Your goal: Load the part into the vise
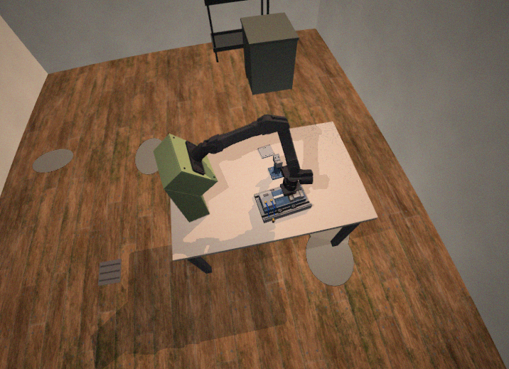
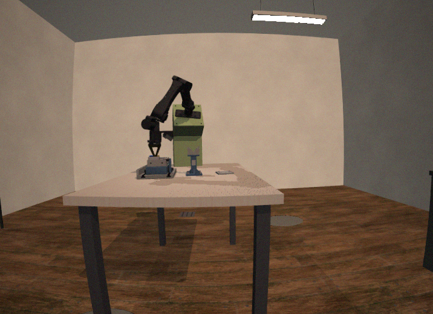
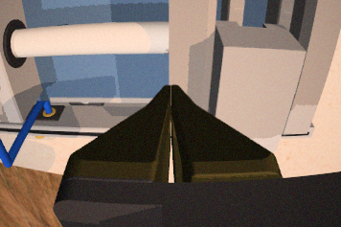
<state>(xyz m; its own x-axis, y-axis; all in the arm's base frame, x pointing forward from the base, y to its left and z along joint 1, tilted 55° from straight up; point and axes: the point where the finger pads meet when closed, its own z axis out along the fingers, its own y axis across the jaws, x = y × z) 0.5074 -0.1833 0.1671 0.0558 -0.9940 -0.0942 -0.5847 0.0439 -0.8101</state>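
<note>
My gripper is now 4 cm short of the part and 2 cm above it. Also, from my hand: moving jaw: 3 cm below, 2 cm to the left, 1 cm ahead; then vise: 7 cm below, 3 cm behind, 2 cm to the left; then dark work stop rod: 7 cm to the left, 3 cm ahead, 2 cm below.
</note>
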